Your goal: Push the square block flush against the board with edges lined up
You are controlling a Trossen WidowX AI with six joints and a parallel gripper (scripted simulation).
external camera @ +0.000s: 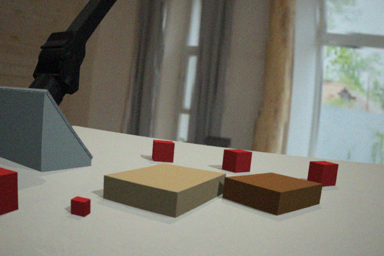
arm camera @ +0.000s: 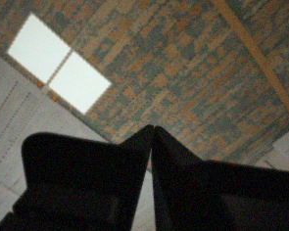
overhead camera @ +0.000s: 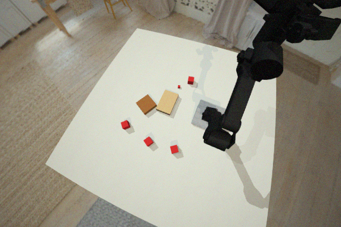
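Now: the tan board 29 cm ahead of my gripper tip, 2 cm to the right of it and 78 cm below it. Also, from my gripper tip: brown square block 42 cm ahead, 4 cm to the left, 78 cm below.
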